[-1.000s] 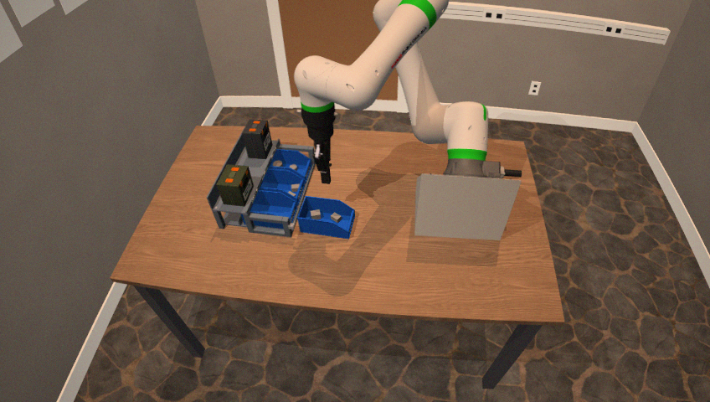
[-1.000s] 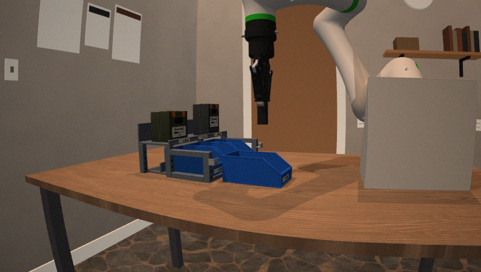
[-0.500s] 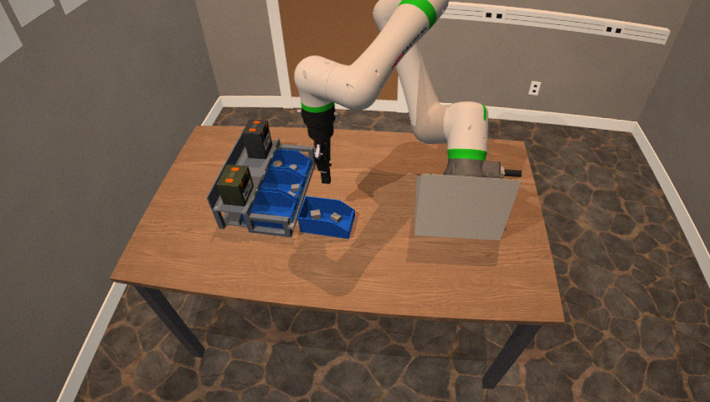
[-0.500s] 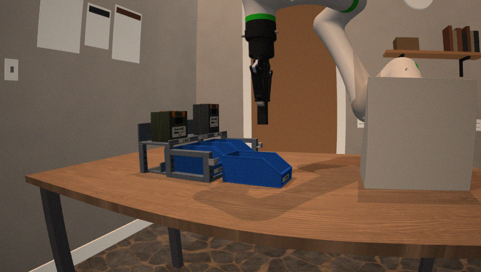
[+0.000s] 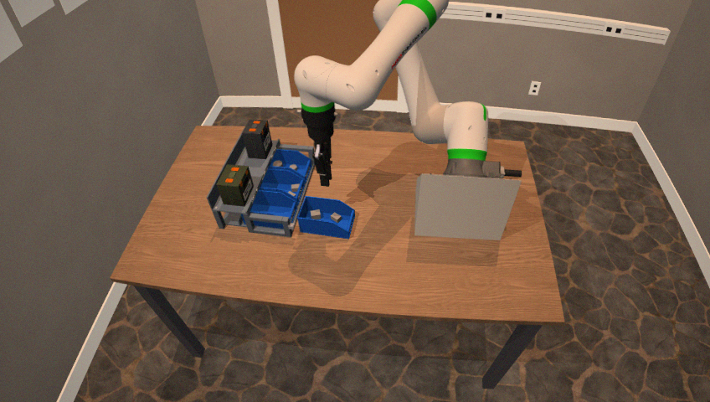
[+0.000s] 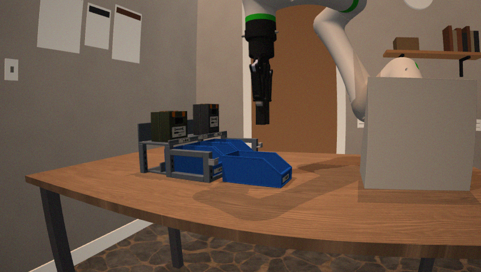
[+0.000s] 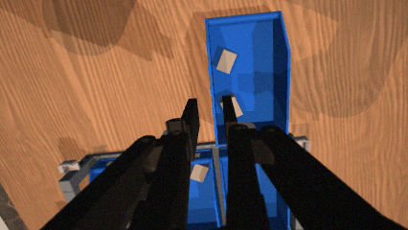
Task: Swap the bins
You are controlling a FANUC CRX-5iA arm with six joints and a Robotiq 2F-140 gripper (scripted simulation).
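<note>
Now: hand 3 cm past the tan part, 3 cm to the right of it and 18 cm above it. The rest, counted from my hand: black box 29 cm ahead, 19 cm to the right, 2 cm below; then grey shelf 23 cm ahead, 7 cm to the right, 12 cm below.
</note>
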